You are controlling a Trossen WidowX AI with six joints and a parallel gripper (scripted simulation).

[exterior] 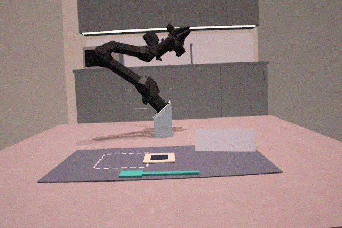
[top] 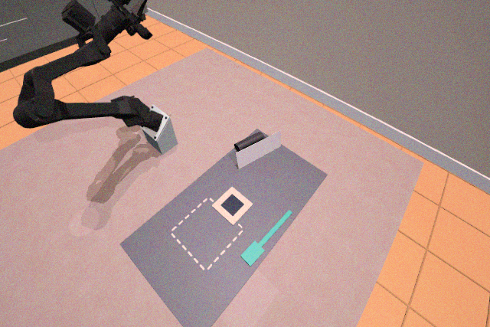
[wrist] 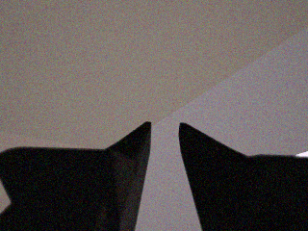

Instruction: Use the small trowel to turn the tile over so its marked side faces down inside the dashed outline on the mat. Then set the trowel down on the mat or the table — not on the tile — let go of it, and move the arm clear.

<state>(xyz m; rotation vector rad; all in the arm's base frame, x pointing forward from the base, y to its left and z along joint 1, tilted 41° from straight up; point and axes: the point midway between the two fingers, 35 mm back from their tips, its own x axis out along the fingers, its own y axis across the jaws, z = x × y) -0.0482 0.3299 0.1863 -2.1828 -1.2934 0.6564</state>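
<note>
The beige tile is 460 mm ahead of my gripper tip, 230 mm to the right of it and 480 mm below it. The rest, counted from my gripper tip: teal flat tool: 610 mm ahead, 270 mm to the right, 480 mm below; grey mat: 470 mm ahead, 220 mm to the right, 500 mm below.
</note>
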